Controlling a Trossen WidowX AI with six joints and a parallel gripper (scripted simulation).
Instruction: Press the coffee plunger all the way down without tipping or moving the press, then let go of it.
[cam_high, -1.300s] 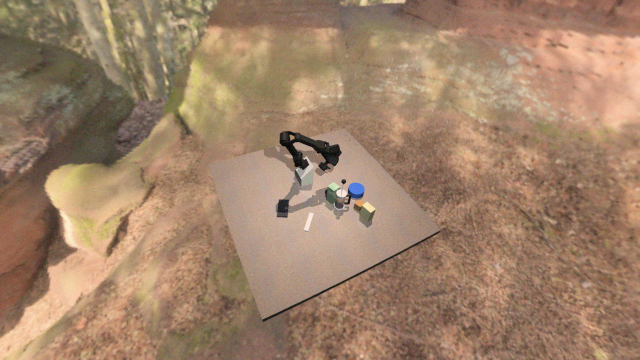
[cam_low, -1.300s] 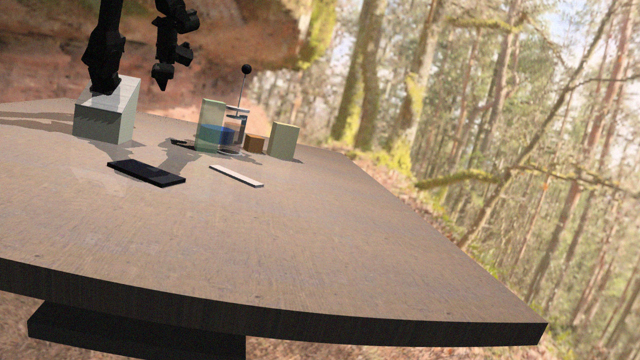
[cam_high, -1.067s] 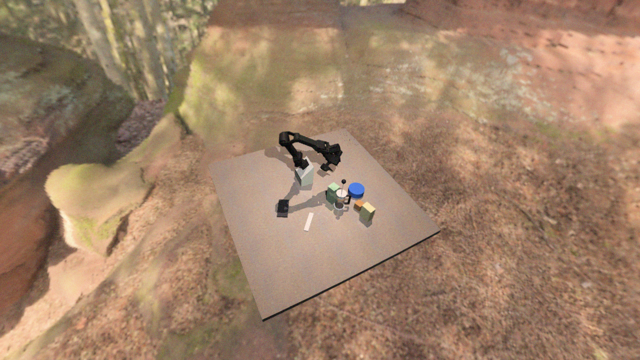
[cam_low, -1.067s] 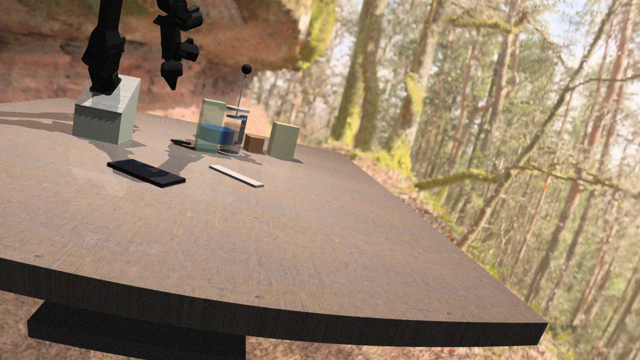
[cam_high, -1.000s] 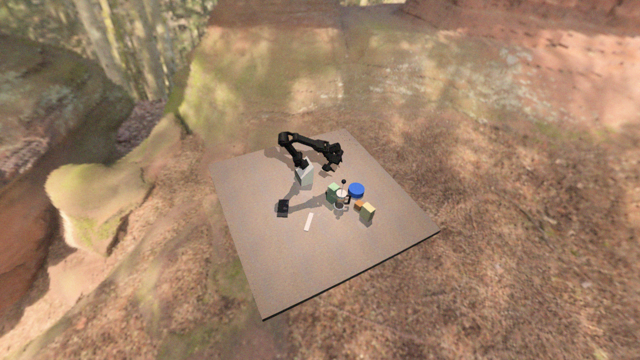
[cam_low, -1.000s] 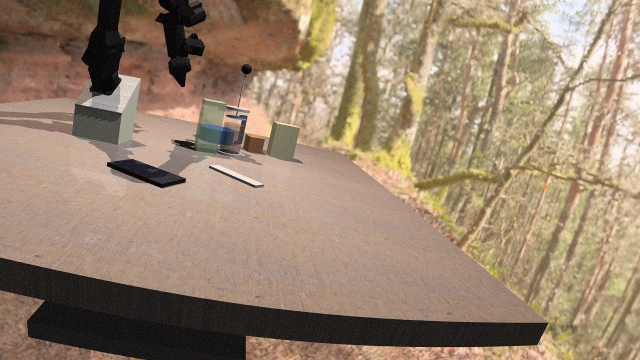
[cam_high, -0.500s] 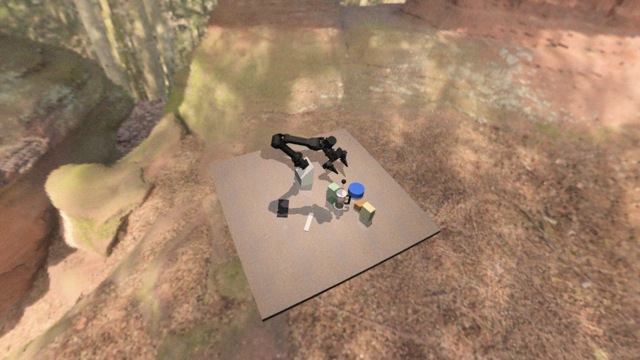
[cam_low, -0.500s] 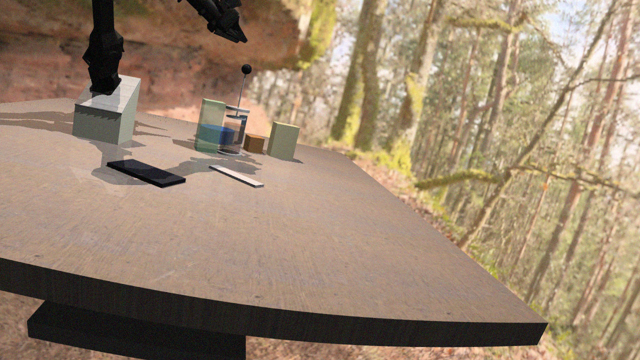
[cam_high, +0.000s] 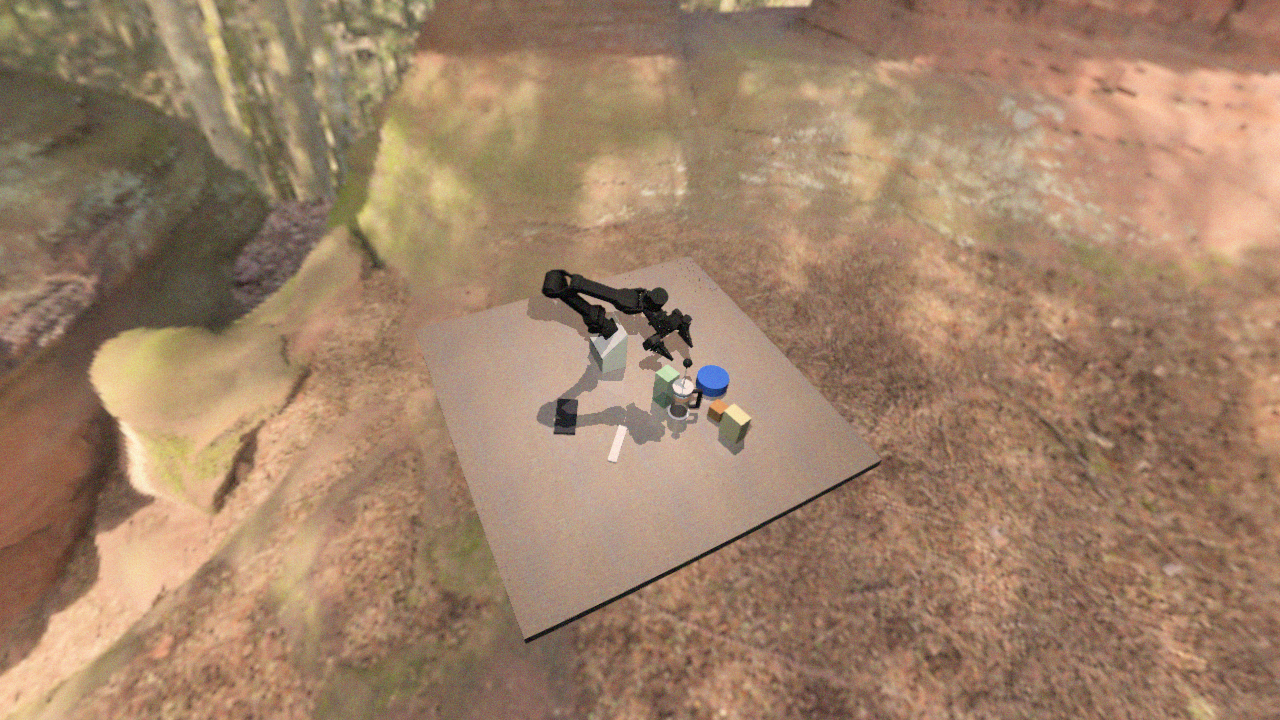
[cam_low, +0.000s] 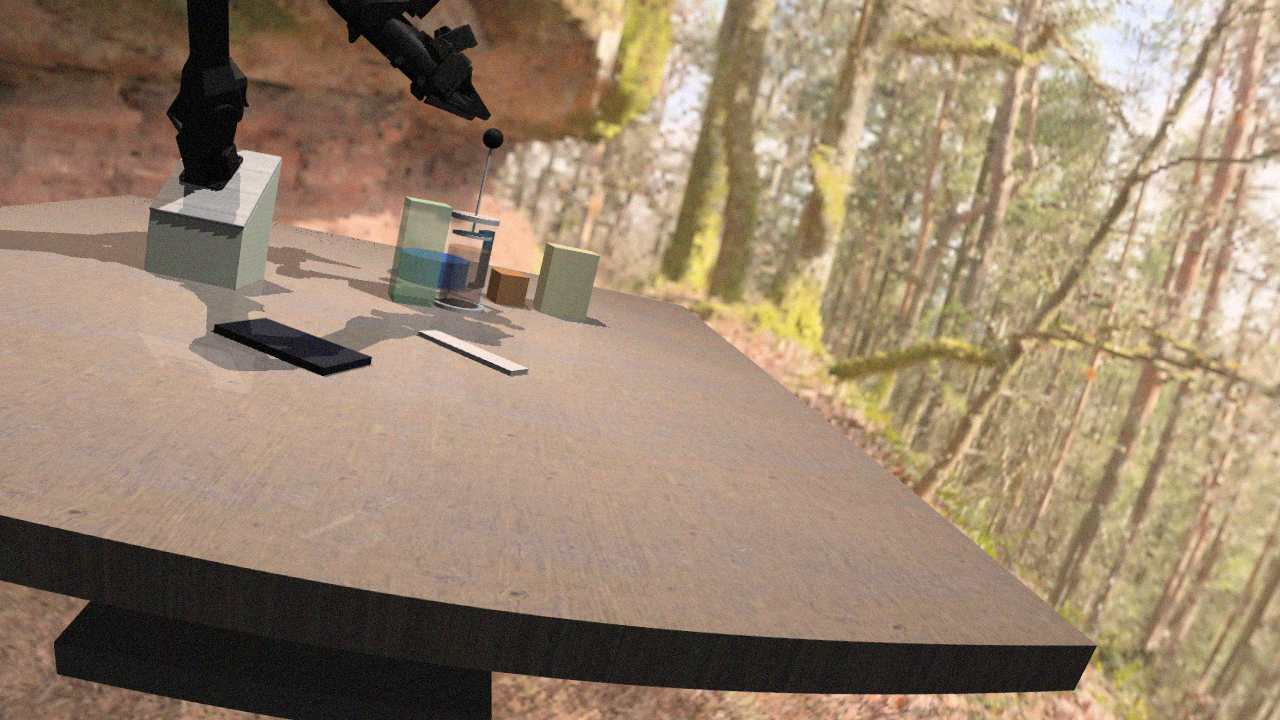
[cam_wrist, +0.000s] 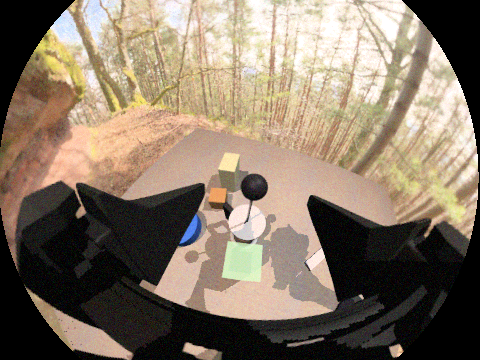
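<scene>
My gripper tip is now 3 cm short of the glass coffee press, 3 cm to the right of it and 15 cm above it. Also, from my gripper tip: yellow-green block (17 cm ahead, 15 cm to the left, 22 cm below); pale green block (5 cm behind, 2 cm to the right, 20 cm below); blue cylinder (6 cm behind, 19 cm to the left, 26 cm below).
</scene>
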